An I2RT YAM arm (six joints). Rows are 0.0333 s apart.
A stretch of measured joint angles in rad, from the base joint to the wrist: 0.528, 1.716, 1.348, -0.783, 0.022, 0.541; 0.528, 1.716, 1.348, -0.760, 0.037, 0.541; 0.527, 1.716, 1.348, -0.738, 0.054, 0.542; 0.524, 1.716, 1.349, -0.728, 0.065, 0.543; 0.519, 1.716, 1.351, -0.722, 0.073, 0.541; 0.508, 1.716, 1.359, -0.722, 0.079, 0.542; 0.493, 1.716, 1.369, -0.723, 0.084, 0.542; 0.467, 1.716, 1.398, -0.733, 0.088, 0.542; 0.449, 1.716, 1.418, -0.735, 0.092, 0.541; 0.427, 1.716, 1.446, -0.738, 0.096, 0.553; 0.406, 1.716, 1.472, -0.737, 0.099, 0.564; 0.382, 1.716, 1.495, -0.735, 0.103, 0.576; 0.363, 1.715, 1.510, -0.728, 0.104, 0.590
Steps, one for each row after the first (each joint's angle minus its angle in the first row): 0.000, 0.000, 0.000, 0.023, 0.015, 0.000; -0.001, 0.000, 0.000, 0.045, 0.032, 0.001; -0.004, 0.000, 0.001, 0.055, 0.043, 0.002; -0.009, 0.000, 0.003, 0.061, 0.051, 0.000; -0.020, 0.000, 0.011, 0.061, 0.057, 0.001; -0.035, 0.000, 0.021, 0.060, 0.062, 0.001; -0.061, 0.000, 0.050, 0.050, 0.066, 0.001; -0.079, 0.000, 0.070, 0.048, 0.070, 0.000; -0.101, 0.000, 0.098, 0.045, 0.074, 0.012; -0.122, 0.000, 0.124, 0.046, 0.077, 0.023; -0.146, 0.000, 0.147, 0.048, 0.081, 0.035; -0.165, -0.001, 0.162, 0.055, 0.082, 0.049
